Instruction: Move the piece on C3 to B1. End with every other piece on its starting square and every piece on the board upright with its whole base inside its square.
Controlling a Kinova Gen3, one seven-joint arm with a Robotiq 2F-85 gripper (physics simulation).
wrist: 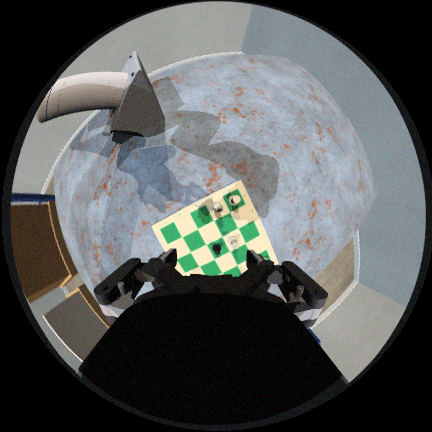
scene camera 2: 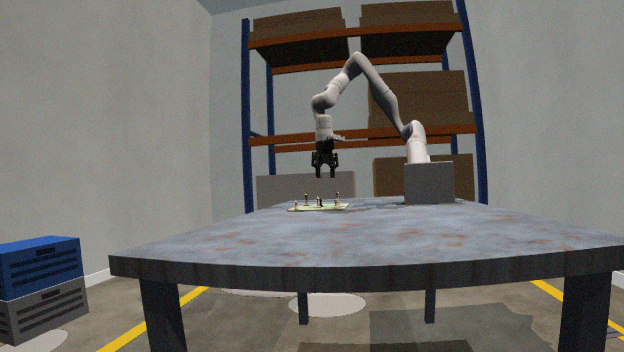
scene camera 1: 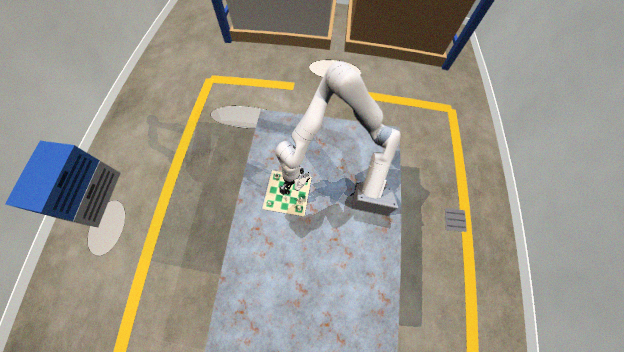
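Pixels of known places: gripper, between the fingertips: [wrist: 211, 256] [scene camera 2: 326, 177] [scene camera 1: 292, 185]; arm's base, origin of its link: [wrist: 120, 90] [scene camera 2: 420, 176] [scene camera 1: 370, 193].
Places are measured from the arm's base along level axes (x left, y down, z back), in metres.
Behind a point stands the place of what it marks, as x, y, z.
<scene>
The checkered board [scene camera 1: 267, 197] @(0.091, 0.101, -0.510) [scene camera 2: 325, 209] @(0.151, 0.102, -0.370) [wrist: 159, 228] @(-0.052, 0.101, -0.319) has green and cream squares; its labels are too small to read. A black piece [scene camera 2: 321, 202] @(0.043, 0.085, -0.406) [wrist: 216, 248] @(0.042, 0.080, -0.406) stands upright at about the middle square, which fits C3. In the wrist view, a white piece [wrist: 233, 242] @(0.077, 0.072, -0.408) stands close beside it, and white pieces [wrist: 218, 208] @(0.078, 0.045, -0.336) [wrist: 234, 200] @(0.112, 0.068, -0.336) stand near the far corner. More white pieces [scene camera 1: 277, 176] @(-0.029, 0.086, -0.484) [scene camera 1: 270, 203] @(0.121, 0.094, -0.485) stand near other corners. My gripper [scene camera 1: 285, 190] @(0.042, -0.014, -0.383) [scene camera 2: 325, 176] @(0.042, -0.014, -0.383) [wrist: 211, 256] @(0.042, -0.014, -0.383) is open and empty, above the board and pieces, pointing down. In scene camera 1 it hides the black piece.
The board lies on the blue-grey table [scene camera 1: 300, 280] @(0.459, 0.107, -0.260) [scene camera 2: 360, 240] @(0.688, 0.107, -0.204) [wrist: 310, 150] @(0.393, 0.107, -0.302). The arm's grey base block [scene camera 1: 376, 205] @(0.065, -0.026, 0.027) [scene camera 2: 429, 182] @(0.065, 0.024, 0.026) [wrist: 138, 107] @(0.023, 0.033, -0.068) stands on the table, right of the board in the scene views. Shelving [scene camera 2: 245, 115] stands behind the table.
</scene>
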